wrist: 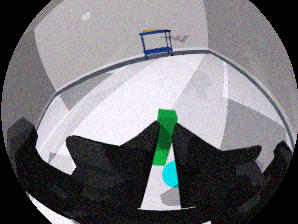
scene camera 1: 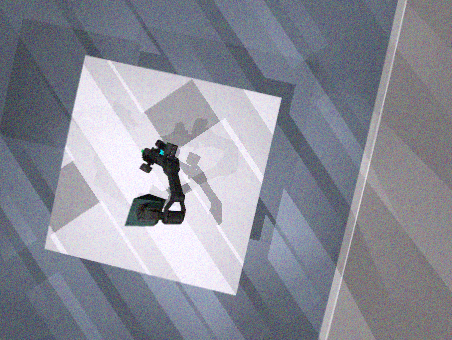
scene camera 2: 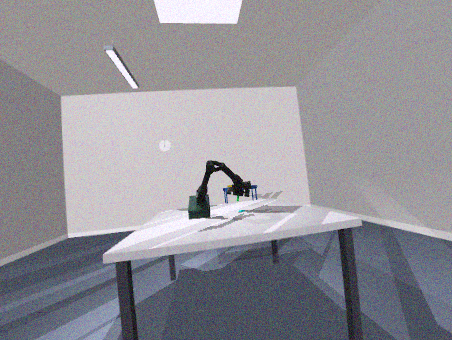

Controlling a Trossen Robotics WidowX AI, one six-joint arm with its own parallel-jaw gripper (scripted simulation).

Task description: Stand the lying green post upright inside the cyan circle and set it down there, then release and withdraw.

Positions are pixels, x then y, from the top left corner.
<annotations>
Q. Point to a green post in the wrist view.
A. At 167,118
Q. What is the gripper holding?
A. A green post.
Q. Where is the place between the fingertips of the gripper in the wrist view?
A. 165,125
</annotations>
